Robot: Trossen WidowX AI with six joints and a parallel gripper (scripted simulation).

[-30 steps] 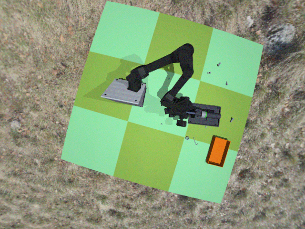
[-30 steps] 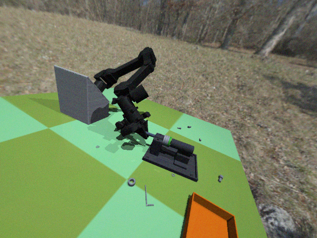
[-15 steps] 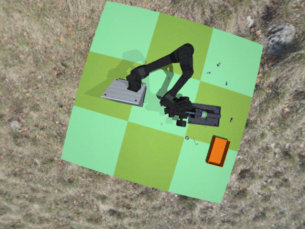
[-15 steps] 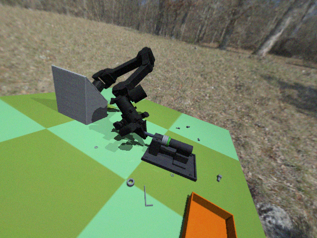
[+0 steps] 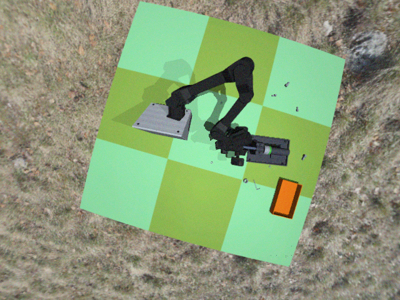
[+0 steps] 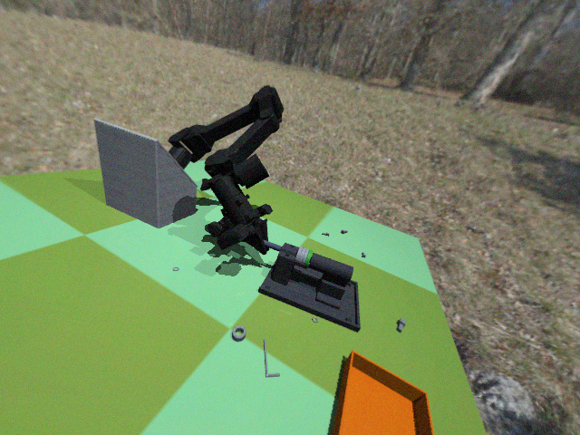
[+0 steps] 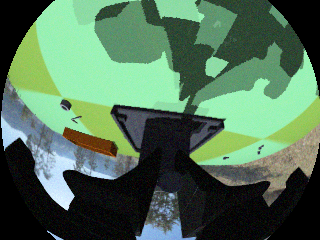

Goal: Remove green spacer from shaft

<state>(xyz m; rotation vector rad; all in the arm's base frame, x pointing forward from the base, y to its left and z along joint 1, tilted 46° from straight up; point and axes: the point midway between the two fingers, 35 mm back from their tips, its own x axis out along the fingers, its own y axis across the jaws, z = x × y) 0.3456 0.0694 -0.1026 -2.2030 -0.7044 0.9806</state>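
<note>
The grey shaft lies 4 cm ahead of my gripper tip, 2 cm above it and 1 cm to the left of it. From my gripper tip the other things lie so: orange tray (32 cm ahead, 19 cm to the right, 5 cm below); then light grey spacer (8 cm ahead, 2 cm to the left, 2 cm above); then green spacer (10 cm ahead, 2 cm to the left, 2 cm above).
</note>
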